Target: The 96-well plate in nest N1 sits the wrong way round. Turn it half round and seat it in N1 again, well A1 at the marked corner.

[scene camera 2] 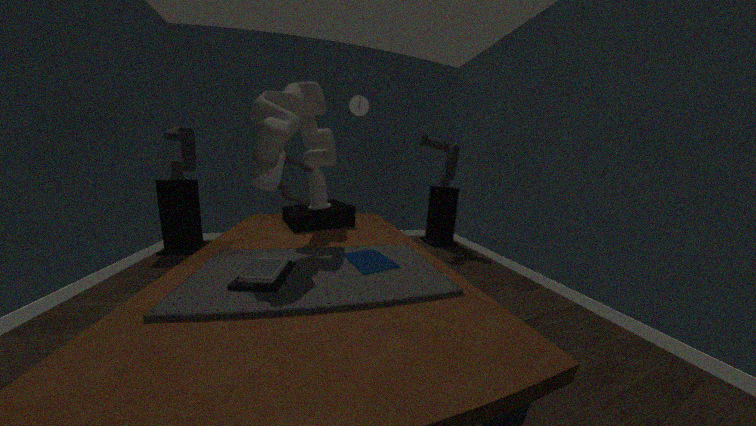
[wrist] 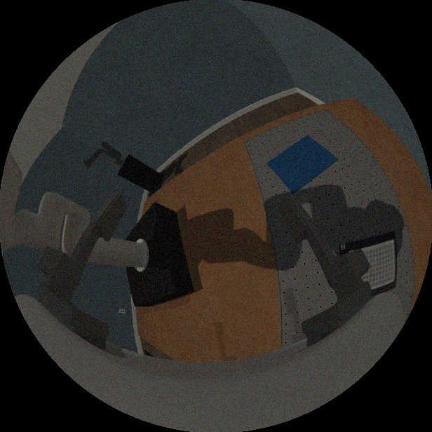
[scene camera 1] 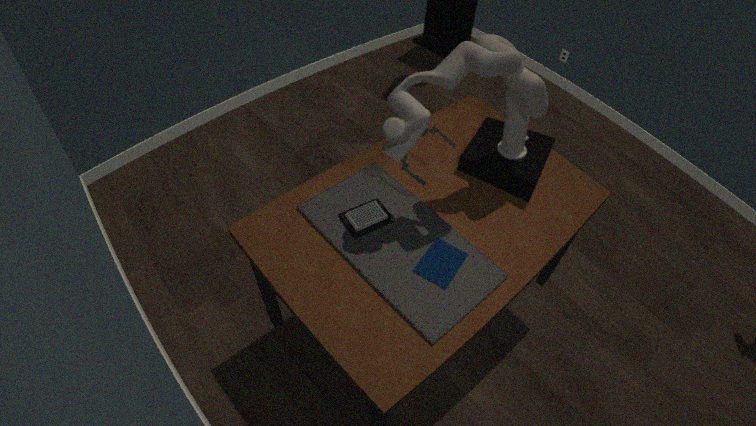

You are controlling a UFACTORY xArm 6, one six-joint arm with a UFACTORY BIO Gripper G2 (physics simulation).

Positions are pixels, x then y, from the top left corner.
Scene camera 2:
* pale 96-well plate: 265, 270
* blue nest: 371, 261
